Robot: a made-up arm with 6 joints. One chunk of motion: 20 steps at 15 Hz.
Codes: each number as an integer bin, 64 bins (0 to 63) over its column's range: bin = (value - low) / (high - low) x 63, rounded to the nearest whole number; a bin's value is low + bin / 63 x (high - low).
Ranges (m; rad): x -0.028..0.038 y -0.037..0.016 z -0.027..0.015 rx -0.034..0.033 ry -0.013..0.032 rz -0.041..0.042
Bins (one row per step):
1: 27 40 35 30 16 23
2: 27 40 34 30 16 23
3: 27 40 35 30 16 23
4: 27 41 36 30 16 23
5: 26 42 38 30 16 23
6: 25 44 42 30 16 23
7: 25 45 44 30 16 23
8: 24 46 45 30 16 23
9: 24 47 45 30 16 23
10: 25 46 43 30 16 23
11: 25 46 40 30 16 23
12: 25 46 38 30 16 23
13: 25 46 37 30 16 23
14: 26 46 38 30 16 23
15: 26 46 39 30 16 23
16: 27 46 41 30 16 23
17: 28 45 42 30 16 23
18: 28 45 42 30 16 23
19: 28 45 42 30 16 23
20: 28 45 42 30 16 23
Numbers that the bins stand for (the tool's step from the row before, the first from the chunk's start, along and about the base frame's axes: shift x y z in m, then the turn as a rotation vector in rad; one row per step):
1: 0.00029 -0.00335 -0.00367 -0.00210 -0.00157 -0.01070
2: 0.00029 -0.00335 -0.00433 -0.00210 -0.00157 -0.01070
3: 0.00029 -0.00335 -0.00367 -0.00210 -0.00157 -0.01070
4: 0.00029 -0.00251 -0.00300 -0.00210 -0.00157 -0.01070
5: -0.00076 -0.00167 -0.00167 -0.00210 -0.00157 -0.01070
6: -0.00181 0.00002 0.00100 -0.00210 -0.00157 -0.01070
7: -0.00181 0.00086 0.00233 -0.00210 -0.00157 -0.01070
8: -0.00286 0.00170 0.00300 -0.00210 -0.00157 -0.01070
9: -0.00286 0.00254 0.00300 -0.00210 -0.00157 -0.01070
10: -0.00181 0.00170 0.00167 -0.00210 -0.00157 -0.01070
11: -0.00181 0.00170 -0.00033 -0.00210 -0.00157 -0.01070
12: -0.00181 0.00170 -0.00167 -0.00210 -0.00157 -0.01070
13: -0.00181 0.00170 -0.00233 -0.00210 -0.00157 -0.01070
14: -0.00076 0.00170 -0.00167 -0.00210 -0.00157 -0.01070
15: -0.00076 0.00170 -0.00100 -0.00210 -0.00157 -0.01070
16: 0.00029 0.00170 0.00033 -0.00210 -0.00157 -0.01070
17: 0.00133 0.00086 0.00100 -0.00210 -0.00157 -0.01070
18: 0.00133 0.00086 0.00100 -0.00210 -0.00157 -0.01070
19: 0.00133 0.00086 0.00100 -0.00210 -0.00157 -0.01070
20: 0.00133 0.00086 0.00100 -0.00210 -0.00157 -0.01070

